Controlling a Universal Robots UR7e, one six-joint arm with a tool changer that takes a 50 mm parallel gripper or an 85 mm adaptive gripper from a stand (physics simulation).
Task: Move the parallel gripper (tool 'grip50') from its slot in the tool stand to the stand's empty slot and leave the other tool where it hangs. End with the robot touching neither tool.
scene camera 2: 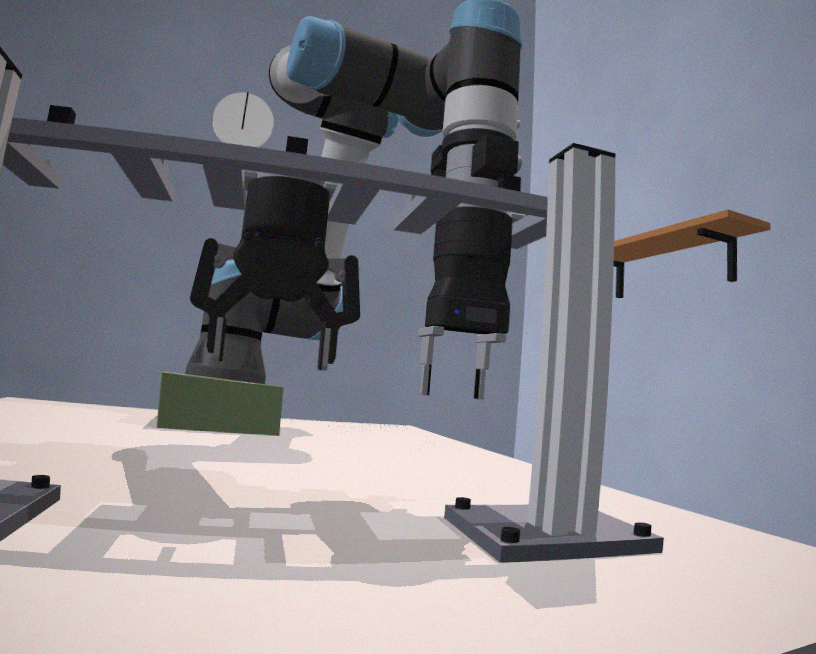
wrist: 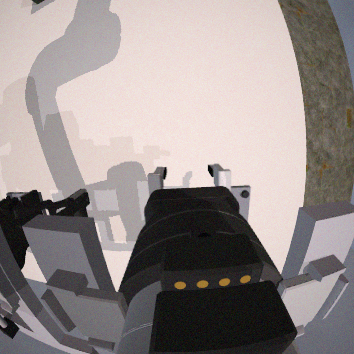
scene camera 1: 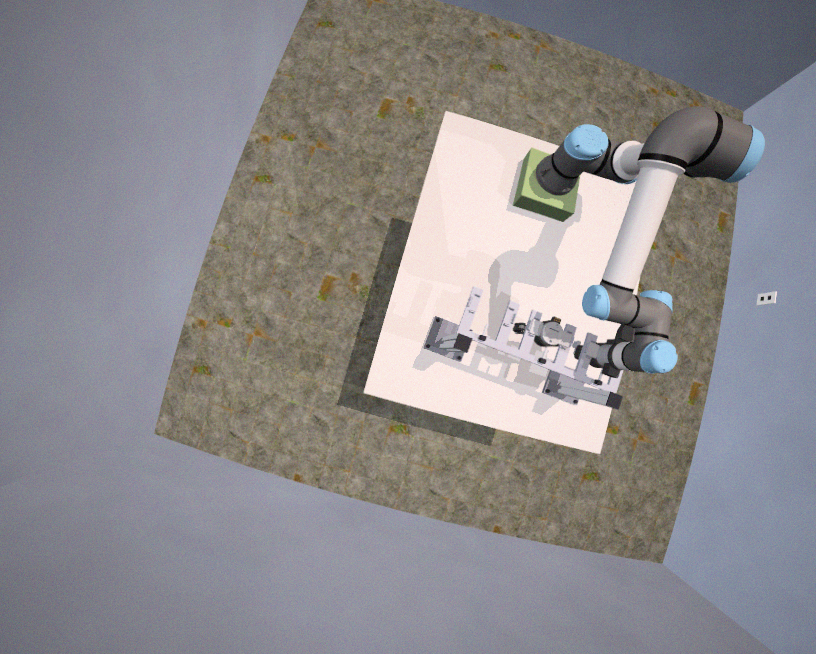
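Observation:
There's an 85 mm adaptive gripper (scene camera 2: 281,254) that I can see, and you'd find the same 85 mm adaptive gripper (scene camera 1: 550,333) there too. I also see a parallel gripper (scene camera 2: 472,248), and that's the parallel gripper (wrist: 193,238) again. As for the tool stand (scene camera 2: 561,522), (wrist: 67,250), (scene camera 1: 446,338), I see it in those views.

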